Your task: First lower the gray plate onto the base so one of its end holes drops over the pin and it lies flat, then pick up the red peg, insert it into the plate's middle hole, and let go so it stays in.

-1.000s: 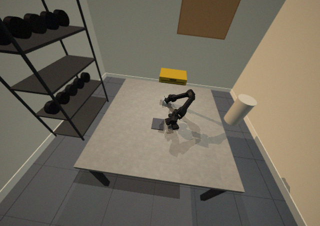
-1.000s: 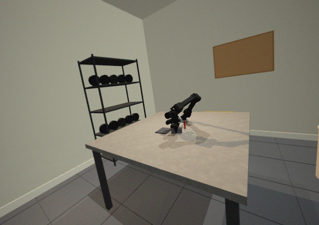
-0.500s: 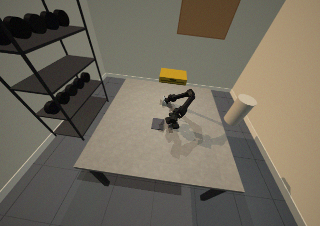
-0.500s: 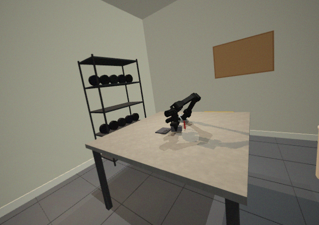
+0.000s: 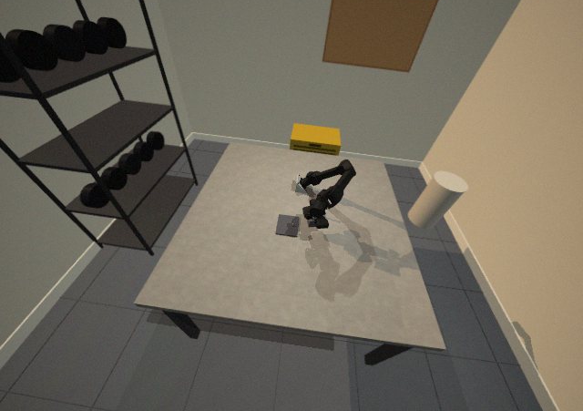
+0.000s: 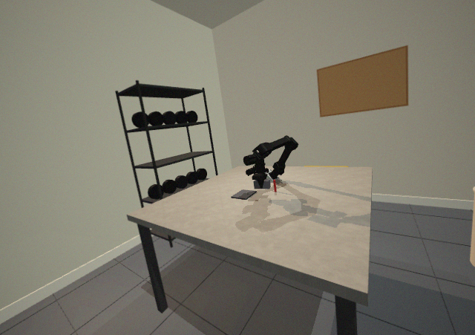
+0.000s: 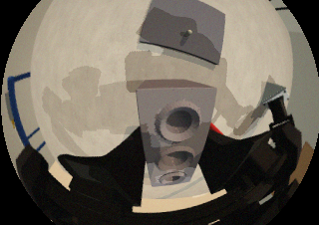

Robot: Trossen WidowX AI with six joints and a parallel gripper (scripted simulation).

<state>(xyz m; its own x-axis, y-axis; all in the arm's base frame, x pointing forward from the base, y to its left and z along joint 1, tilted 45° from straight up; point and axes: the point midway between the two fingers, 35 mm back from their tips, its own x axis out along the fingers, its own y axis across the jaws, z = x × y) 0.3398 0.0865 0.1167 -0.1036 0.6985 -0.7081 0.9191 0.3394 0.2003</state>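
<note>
Right now the dark base is 140 mm to the right of my gripper tip, 60 mm below it and 10 mm ahead of it. Round my gripper tip: gray plate 30 mm above; red peg 120 mm behind, 30 mm below, 10 mm to the left.
</note>
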